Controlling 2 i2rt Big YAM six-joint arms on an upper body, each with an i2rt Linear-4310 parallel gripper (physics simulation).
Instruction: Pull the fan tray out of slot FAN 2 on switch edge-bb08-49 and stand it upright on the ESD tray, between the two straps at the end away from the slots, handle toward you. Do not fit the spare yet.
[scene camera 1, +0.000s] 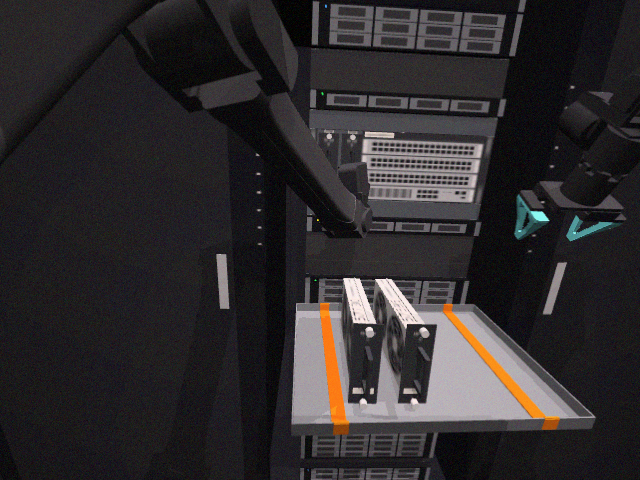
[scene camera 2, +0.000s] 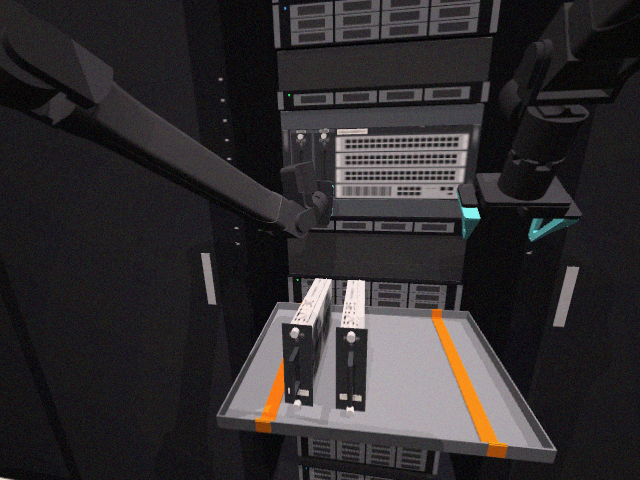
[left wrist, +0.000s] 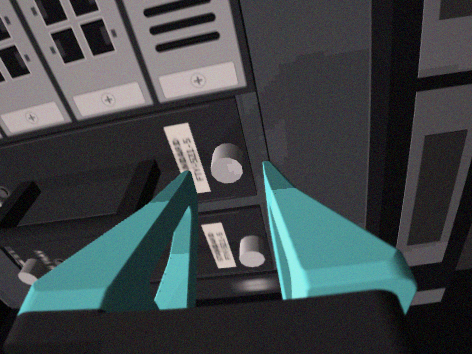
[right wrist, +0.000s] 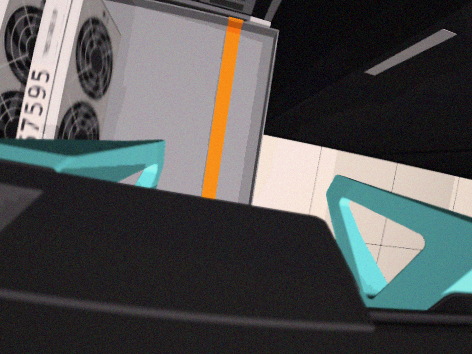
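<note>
Two fan trays sit side by side in the switch (scene camera 1: 423, 163) (scene camera 2: 403, 159); slot numbers are unreadable. The one beside the port cards (scene camera 1: 352, 147) (scene camera 2: 324, 155) (left wrist: 100, 135) shows its lower thumbscrew (left wrist: 227, 164) in the left wrist view. My left gripper (scene camera 2: 331, 198) (left wrist: 228, 178) is partly open and empty, its tips around that thumbscrew in the picture; contact cannot be told. My right gripper (scene camera 1: 544, 238) (scene camera 2: 498, 238) (right wrist: 252, 168) is wide open and empty, above the right side of the ESD tray (scene camera 1: 310, 361) (scene camera 2: 408, 361) (right wrist: 170, 100).
Two fan trays stand upright on the ESD tray: the left one (scene camera 1: 361, 356) (scene camera 2: 299, 372) near the left orange strap (scene camera 1: 331, 361) (scene camera 2: 273, 392), the other (scene camera 1: 417, 361) (scene camera 2: 356, 372) beside it. The right orange strap (scene camera 1: 491, 361) (scene camera 2: 462, 377) (right wrist: 222, 110) runs along the right side.
</note>
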